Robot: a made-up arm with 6 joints.
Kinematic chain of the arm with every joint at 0, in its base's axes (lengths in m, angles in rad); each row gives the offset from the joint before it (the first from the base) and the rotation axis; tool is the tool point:
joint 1: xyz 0 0 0.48 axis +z
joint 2: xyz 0 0 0 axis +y
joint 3: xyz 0 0 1.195 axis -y
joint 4: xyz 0 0 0 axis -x
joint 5: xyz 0.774 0 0 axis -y
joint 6: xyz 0 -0.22 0 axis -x
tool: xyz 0 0 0
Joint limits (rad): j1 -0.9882..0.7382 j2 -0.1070..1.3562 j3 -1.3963..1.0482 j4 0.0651..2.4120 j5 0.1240..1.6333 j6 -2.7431..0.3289
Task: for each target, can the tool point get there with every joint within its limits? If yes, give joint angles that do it. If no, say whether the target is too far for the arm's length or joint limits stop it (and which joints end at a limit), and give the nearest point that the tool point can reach.
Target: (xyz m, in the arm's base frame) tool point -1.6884 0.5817 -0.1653
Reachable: no: joint limits stop it (at a limit: joint 1, joint 2, joint 3, joint 4) | nearest point 0.2647 0.4625 0.3052 | short by 2.013 m
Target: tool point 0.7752 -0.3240 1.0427
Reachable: yes | joints -0.1878 0.2589 -0.7681 0.6613 1.3508 -1.3947
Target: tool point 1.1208 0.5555 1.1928
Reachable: yes | joints 0.4848 0.4600 -0.2757 1.4301 0.2520 -1.9528
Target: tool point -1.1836 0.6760 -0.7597
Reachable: no: joint limits stop it (at a limit: joint 1, joint 2, joint 4) | nearest point 0.3289 0.5209 0.1947 | short by 1.795 m
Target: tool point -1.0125 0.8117 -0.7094
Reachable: no: joint limits stop it (at a limit: joint 1, joint 2, joint 4) | nearest point 0.3522 0.5421 0.1631 | short by 1.642 m
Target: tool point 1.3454 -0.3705 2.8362
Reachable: no: too far | nearest point 0.9753 -0.2686 2.1881 | short by 0.753 m
